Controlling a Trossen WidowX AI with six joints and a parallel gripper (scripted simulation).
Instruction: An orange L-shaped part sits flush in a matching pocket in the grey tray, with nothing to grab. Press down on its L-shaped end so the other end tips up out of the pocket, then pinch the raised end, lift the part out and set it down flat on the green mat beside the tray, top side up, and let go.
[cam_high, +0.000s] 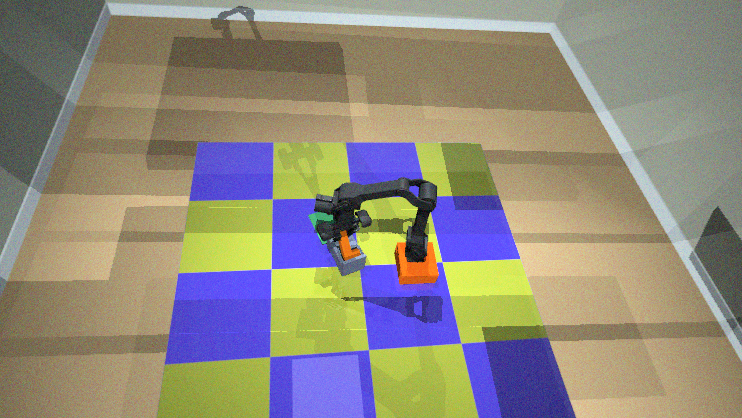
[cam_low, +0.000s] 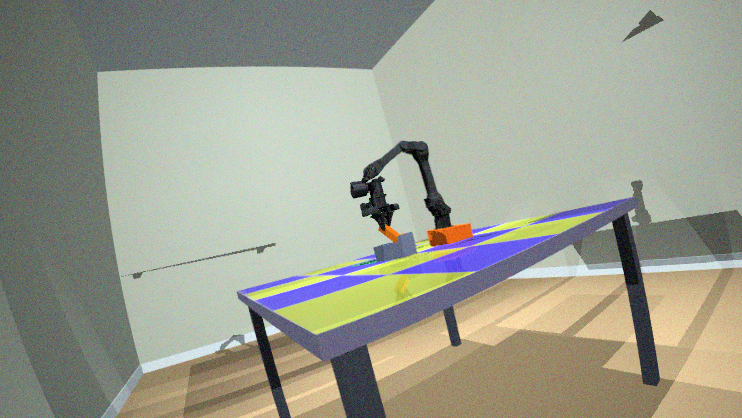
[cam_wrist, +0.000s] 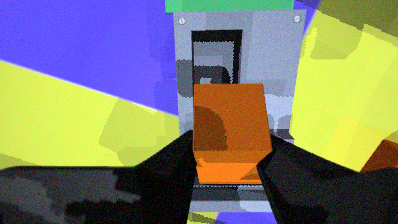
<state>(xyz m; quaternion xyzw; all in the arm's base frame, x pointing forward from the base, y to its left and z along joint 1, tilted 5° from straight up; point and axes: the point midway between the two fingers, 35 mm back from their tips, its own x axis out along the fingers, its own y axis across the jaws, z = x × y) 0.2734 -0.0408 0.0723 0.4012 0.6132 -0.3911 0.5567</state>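
Now: the green mat 4 cm ahead of my gripper tip, 14 cm to the right of it and 14 cm below it. The rest, counted from my gripper tip: orange part 3 cm behind, 2 cm to the left, 3 cm below.
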